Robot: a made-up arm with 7 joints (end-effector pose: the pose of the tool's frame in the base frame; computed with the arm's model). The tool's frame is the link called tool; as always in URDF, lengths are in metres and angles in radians.
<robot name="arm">
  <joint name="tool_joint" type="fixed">
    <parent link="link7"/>
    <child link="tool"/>
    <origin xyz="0 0 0"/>
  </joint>
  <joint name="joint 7" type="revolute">
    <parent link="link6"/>
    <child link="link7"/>
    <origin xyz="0 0 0" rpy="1.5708 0 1.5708"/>
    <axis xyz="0 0 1"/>
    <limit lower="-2.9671" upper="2.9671" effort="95" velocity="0.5"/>
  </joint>
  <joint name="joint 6" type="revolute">
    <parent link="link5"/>
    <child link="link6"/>
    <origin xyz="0 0 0" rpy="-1.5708 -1.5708 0"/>
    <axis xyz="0 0 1"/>
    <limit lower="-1.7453" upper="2.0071" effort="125" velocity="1.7"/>
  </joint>
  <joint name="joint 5" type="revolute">
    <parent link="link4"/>
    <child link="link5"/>
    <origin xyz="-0.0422 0.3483 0" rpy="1.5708 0 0"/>
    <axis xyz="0 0 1"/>
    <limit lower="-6.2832" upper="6.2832" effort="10" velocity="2.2"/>
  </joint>
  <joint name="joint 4" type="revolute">
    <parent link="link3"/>
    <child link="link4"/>
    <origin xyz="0.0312 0 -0.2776" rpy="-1.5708 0 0"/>
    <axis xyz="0 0 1"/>
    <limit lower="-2.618" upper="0.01" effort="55" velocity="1"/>
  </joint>
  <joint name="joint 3" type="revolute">
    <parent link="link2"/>
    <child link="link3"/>
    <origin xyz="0 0 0" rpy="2.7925 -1.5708 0"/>
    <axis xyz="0 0 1"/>
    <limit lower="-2.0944" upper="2.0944" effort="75" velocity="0.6"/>
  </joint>
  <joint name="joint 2" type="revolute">
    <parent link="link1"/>
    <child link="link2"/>
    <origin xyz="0 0 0" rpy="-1.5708 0 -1.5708"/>
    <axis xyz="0 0 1"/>
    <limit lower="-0.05" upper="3.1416" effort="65" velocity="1.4"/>
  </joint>
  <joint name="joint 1" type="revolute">
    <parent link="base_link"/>
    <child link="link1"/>
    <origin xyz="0 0 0" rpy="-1.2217 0 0"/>
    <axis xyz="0 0 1"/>
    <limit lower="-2.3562" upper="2.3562" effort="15" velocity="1.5"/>
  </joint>
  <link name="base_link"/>
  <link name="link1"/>
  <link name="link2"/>
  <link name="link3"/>
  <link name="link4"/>
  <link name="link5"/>
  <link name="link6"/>
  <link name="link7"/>
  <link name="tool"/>
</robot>
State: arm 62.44 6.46 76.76 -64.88 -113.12 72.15 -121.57
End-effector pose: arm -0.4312 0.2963 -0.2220 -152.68 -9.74 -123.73
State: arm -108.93 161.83 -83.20 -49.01 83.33 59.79 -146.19
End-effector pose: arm -0.2556 0.5264 0.1338 51.09 29.45 -35.78
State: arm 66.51 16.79 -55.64 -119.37 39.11 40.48 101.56
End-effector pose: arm -0.0364 -0.2026 -0.3234 31.74 54.65 131.13
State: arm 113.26 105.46 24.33 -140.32 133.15 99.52 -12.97
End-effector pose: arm 0.0024 0.1403 -0.2519 -128.33 45.31 -81.05
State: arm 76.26 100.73 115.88 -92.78 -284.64 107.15 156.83
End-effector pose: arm 0.2418 0.2540 0.3376 -39.75 11.35 163.18
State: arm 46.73 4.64 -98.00 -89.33 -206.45 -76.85 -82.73
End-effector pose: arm -0.1912 -0.3839 -0.2542 -6.46 19.02 13.95
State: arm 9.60 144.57 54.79 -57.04 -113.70 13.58 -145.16
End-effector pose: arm 0.2521 0.1035 0.5182 148.51 -22.86 -162.01
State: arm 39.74 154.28 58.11 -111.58 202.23 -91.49 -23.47
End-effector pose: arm 0.3788 -0.1306 0.1115 -120.03 -40.97 141.58
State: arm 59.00 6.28 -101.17 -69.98 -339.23 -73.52 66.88
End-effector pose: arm -0.3292 -0.3643 -0.2604 -98.53 50.17 53.54
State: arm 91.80 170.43 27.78 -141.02 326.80 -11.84 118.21
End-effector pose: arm 0.0862 -0.0057 -0.2716 -51.63 -8.84 -70.71
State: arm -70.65 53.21 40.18 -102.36 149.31 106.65 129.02
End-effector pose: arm 0.1623 0.2328 0.3520 -72.39 22.23 -8.42
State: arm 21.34 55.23 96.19 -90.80 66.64 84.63 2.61
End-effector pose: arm -0.0525 0.4682 0.1473 -48.48 -57.50 88.74
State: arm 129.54 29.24 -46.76 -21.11 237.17 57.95 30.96
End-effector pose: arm -0.5319 -0.1006 0.3198 -60.54 -19.98 -118.16
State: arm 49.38 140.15 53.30 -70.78 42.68 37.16 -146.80
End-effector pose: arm 0.4816 0.1721 0.2122 -90.35 39.16 119.55
